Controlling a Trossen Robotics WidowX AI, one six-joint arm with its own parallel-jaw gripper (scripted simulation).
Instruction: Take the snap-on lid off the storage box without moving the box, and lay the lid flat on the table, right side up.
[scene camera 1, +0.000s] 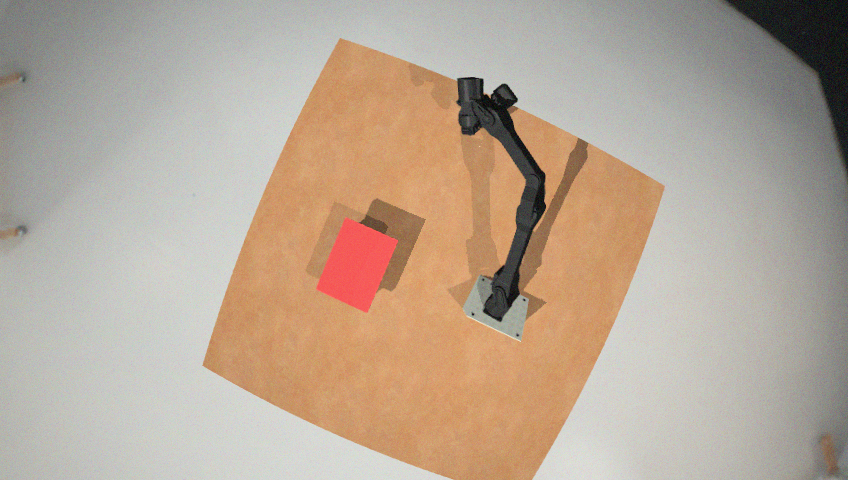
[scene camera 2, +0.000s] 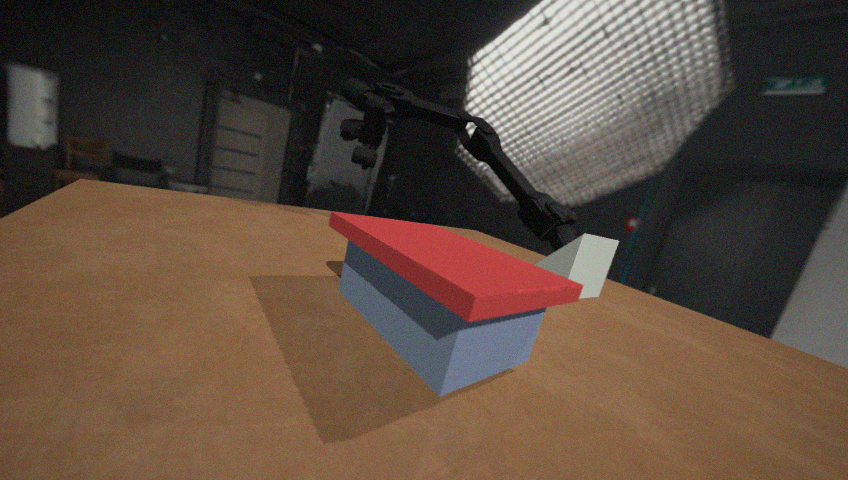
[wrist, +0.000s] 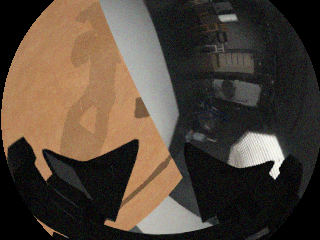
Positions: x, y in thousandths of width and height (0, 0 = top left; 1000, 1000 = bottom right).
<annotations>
The gripper (scene camera 2: 432, 343): 93 cm from the lens. A red lid (scene camera 2: 562, 589): 22 cm from the lens.
</annotations>
